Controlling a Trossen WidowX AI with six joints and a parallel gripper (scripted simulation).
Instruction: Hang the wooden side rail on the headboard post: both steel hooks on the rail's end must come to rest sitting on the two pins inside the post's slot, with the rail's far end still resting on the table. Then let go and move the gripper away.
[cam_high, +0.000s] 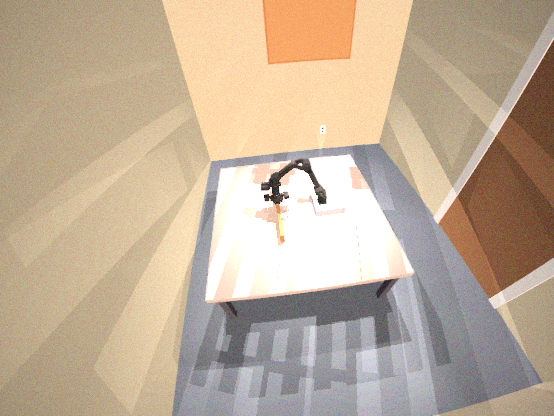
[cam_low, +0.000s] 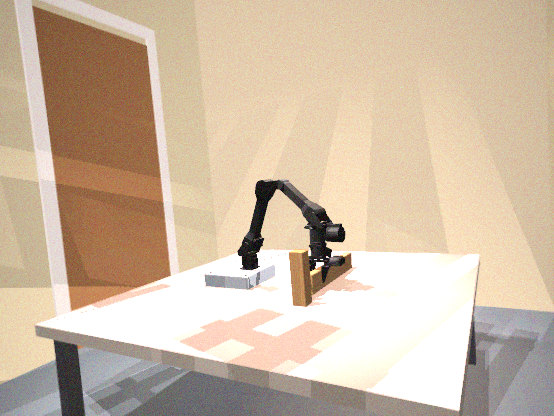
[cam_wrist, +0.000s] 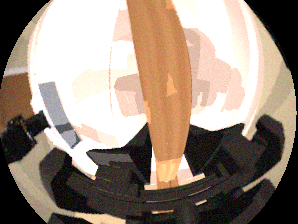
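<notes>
Right now the wooden headboard post is 20 mm ahead of my gripper tip, 160 mm to the right of it and 60 mm above it.
</notes>
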